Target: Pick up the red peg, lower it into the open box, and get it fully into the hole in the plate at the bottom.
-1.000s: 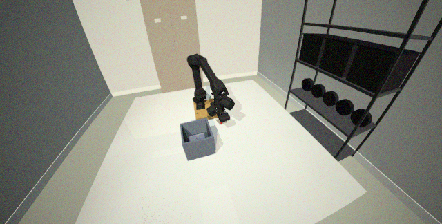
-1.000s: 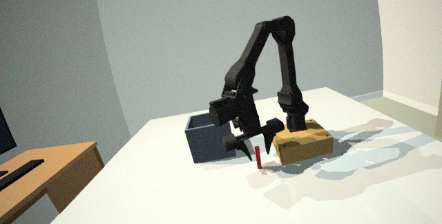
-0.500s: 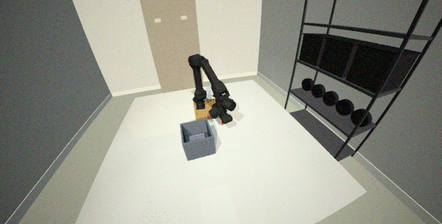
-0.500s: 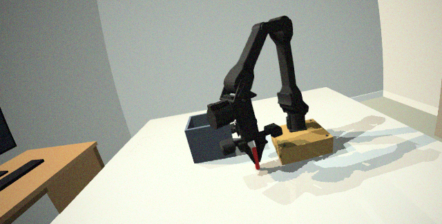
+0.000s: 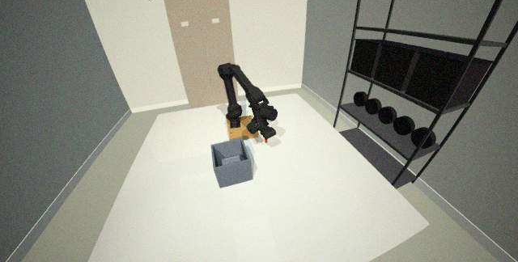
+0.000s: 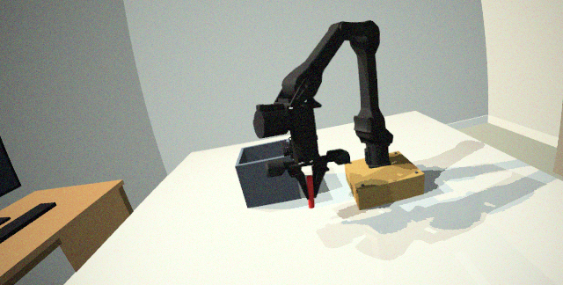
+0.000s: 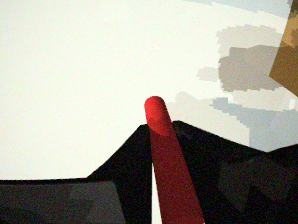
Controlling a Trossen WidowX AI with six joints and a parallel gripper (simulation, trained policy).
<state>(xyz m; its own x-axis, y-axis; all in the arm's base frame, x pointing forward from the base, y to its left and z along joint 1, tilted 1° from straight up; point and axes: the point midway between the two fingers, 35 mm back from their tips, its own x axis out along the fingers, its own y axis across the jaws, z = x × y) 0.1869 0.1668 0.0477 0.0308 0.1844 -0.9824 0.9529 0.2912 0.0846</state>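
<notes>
Now: the plate 14 cm ahead of my gripper tip, 19 cm to the right of it and 3 cm below it. From my gripper tip the other things lie so: red peg 1 cm above.
</notes>
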